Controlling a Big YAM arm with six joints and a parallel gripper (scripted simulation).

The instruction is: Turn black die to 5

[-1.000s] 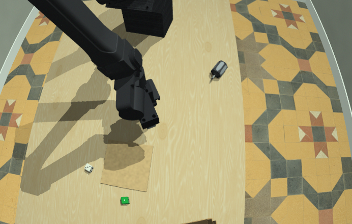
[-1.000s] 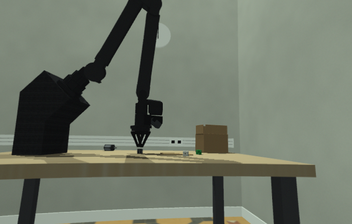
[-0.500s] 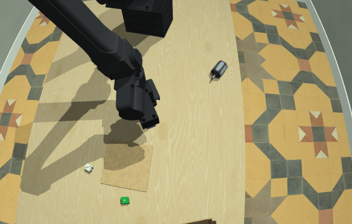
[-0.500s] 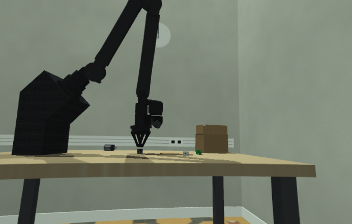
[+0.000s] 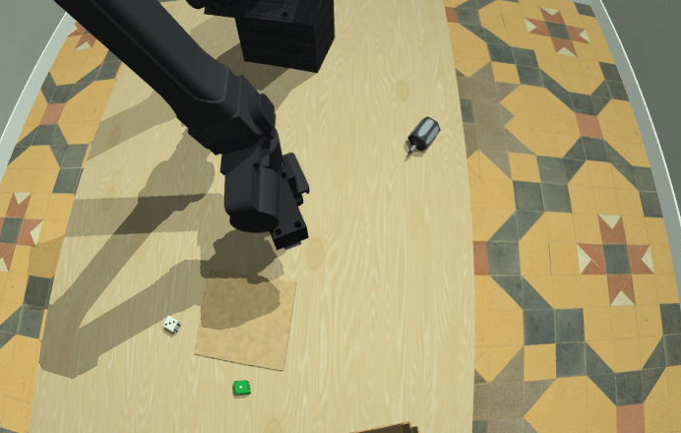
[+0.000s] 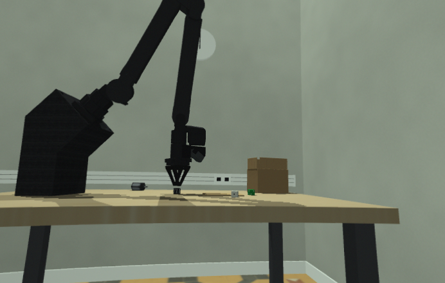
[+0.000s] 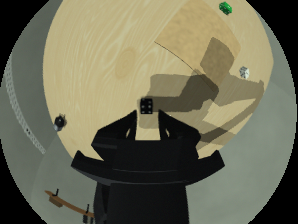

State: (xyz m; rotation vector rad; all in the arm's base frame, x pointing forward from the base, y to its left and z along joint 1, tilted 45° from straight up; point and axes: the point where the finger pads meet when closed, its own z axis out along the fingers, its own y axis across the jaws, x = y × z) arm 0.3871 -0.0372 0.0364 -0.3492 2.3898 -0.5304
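My hand is 3 cm above the black die. From my hand the other things lie so: white die 20 cm to the right, 13 cm ahead, 3 cm below; then mat 14 cm ahead, 9 cm to the right, 3 cm below; then green die 25 cm ahead, 11 cm to the right, 3 cm below.
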